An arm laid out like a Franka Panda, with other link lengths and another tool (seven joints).
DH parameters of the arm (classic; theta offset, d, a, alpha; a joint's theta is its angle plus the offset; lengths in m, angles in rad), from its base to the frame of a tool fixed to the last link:
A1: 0 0.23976 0 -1.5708
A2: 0 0 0 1.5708
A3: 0 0.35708 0.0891 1.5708
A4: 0 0 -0.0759 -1.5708
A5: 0 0.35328 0 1.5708
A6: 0 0 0.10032 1.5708
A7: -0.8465 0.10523 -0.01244 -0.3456
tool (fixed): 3.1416 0.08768 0 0
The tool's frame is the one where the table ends.
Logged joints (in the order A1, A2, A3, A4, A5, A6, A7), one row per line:
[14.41, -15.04, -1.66, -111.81, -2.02, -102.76, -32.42]
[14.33, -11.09, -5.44, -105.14, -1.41, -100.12, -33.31]
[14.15, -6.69, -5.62, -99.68, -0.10, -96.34, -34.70]
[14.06, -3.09, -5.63, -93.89, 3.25, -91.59, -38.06]
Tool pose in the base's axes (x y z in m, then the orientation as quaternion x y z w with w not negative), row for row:
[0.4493, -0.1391, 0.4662, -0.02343, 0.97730, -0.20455, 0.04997]
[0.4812, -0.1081, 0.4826, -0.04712, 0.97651, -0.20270, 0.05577]
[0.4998, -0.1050, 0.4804, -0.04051, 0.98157, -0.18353, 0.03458]
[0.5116, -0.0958, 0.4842, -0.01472, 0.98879, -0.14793, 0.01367]
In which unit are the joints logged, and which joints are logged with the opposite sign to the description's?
The joints are logged in degrees. Opposite sign: A1, A3, A6, A7.
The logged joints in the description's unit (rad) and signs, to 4 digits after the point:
[-0.2515, -0.2625, 0.0290, -1.9515, -0.0353, 1.7935, 0.5658]
[-0.2501, -0.1936, 0.0949, -1.8350, -0.0246, 1.7474, 0.5814]
[-0.2470, -0.1168, 0.0981, -1.7397, -0.0017, 1.6815, 0.6056]
[-0.2454, -0.0539, 0.0983, -1.6387, 0.0567, 1.5985, 0.6643]

